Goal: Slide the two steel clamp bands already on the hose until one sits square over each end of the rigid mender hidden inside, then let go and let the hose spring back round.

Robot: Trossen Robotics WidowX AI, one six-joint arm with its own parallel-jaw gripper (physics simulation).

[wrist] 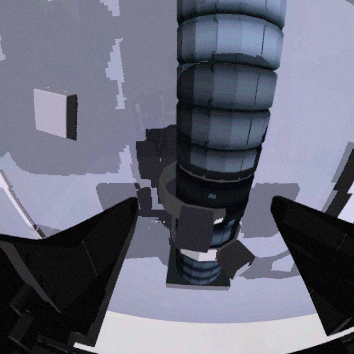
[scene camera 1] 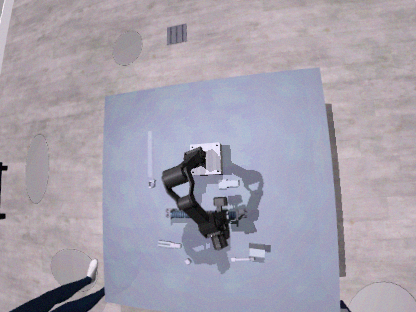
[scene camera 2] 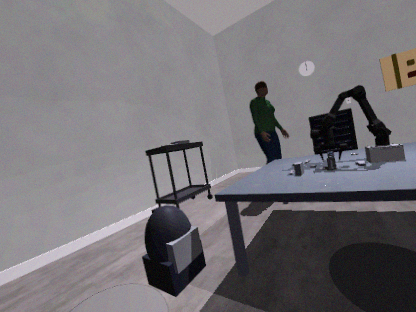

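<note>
The blue-grey ribbed hose (scene camera 1: pixel 178 214) (wrist: pixel 225 85) lies across the table; the arm covers its middle in scene camera 1. In the wrist view, two clamp bands sit close together near its far end. The nearer band (wrist: pixel 171 192) is a dark grey ring with a block, and looks tilted. The farther band (wrist: pixel 200 255) is pale, with its block to the right. My gripper (scene camera 1: pixel 220 222) (scene camera 2: pixel 331 156) (wrist: pixel 206 203) is open, with one finger on each side of the hose near the nearer band; neither finger visibly touches it. The mender is hidden inside the hose.
A pale block (wrist: pixel 51 112) lies left of the hose. The arm's white base plate (scene camera 1: pixel 214 167), a pale block (scene camera 1: pixel 229 184), a long strip (scene camera 1: pixel 150 155), a pale tool (scene camera 1: pixel 169 244), a small cube (scene camera 1: pixel 188 261), a box (scene camera 1: pixel 257 253) and a thin rod (scene camera 1: pixel 243 259) surround the hose.
</note>
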